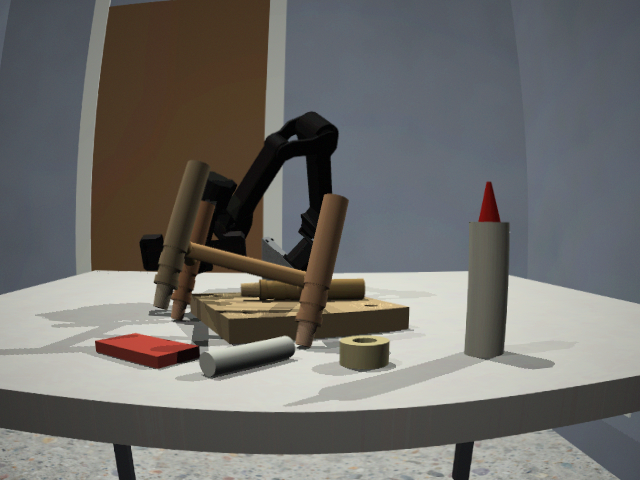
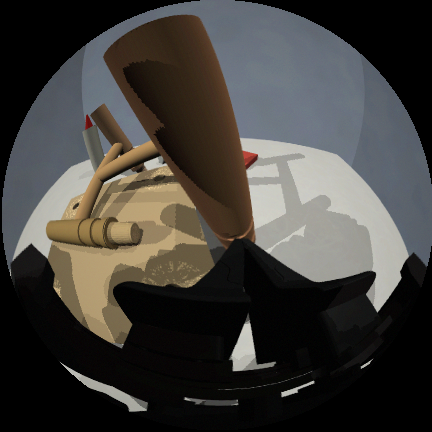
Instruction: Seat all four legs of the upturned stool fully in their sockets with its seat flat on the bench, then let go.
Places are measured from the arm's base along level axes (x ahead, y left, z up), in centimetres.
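Pixels of known places: gripper, fingertip midpoint: [image 1: 185, 275] [image 2: 239, 244]; arm's base, link origin: [image 1: 294, 265].
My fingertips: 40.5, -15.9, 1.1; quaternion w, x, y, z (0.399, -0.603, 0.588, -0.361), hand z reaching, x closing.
For each thing: its top centre in the pictures, then the offset to it from my fingertips, as dx, dy, dz. "spot": a spot on its surface instead. Level surfaces: height alone.
- wooden seat, top centre: [image 2: 97, 232] [image 1: 289, 301] +1.7, +16.6, -3.4
- socket, top centre: [image 1: 366, 304] +5.4, +27.9, -3.4
- front leg, surface spot: [image 1: 323, 258] spot: +18.7, +21.4, +4.0
- olive leg, surface spot: [image 1: 181, 227] spot: +20.1, +4.3, +7.7
- reddish leg, surface spot: [image 2: 190, 125] spot: -1.5, +1.9, +7.4
- stretcher, surface spot: [image 2: 132, 159] [image 1: 252, 265] spot: +8.3, +11.8, +2.4
- bench, surface height: dz -6.6
- grey bottle with a red tip, top centre: [image 1: 488, 181] [image 2: 86, 114] +26.1, +40.0, +13.0
- tan ring, top centre: [image 1: 364, 340] +28.2, +25.6, -4.0
- white cylinder, top centre: [image 1: 248, 343] +29.9, +13.6, -4.1
- red block, top centre: [image 1: 145, 343] [image 2: 229, 153] +27.5, +1.2, -5.3
The wooden seat [image 1: 310, 326] [image 2: 82, 272] lies flat on the bench. A socket [image 1: 371, 305] shows in its top. One leg [image 1: 330, 288] [image 2: 75, 231] lies on its side across the seat. The front leg [image 1: 323, 258] [image 2: 112, 127] leans, its peg beside the seat's front edge. An olive leg [image 1: 181, 227] and a reddish leg [image 1: 186, 279] [image 2: 190, 125] lean at the seat's left, pegs outside the sockets. A stretcher [image 1: 248, 263] [image 2: 132, 159] joins the olive and front legs. My gripper [image 2: 239, 244] is shut and empty, tips close against the reddish leg's lower part.
On the bench [image 1: 439, 382] stand a grey bottle with a red tip [image 1: 487, 289] [image 2: 92, 147] at the right and a tan ring [image 1: 348, 356] before the seat. A white cylinder [image 1: 248, 355] and a red block [image 1: 134, 348] [image 2: 251, 159] lie at the front left.
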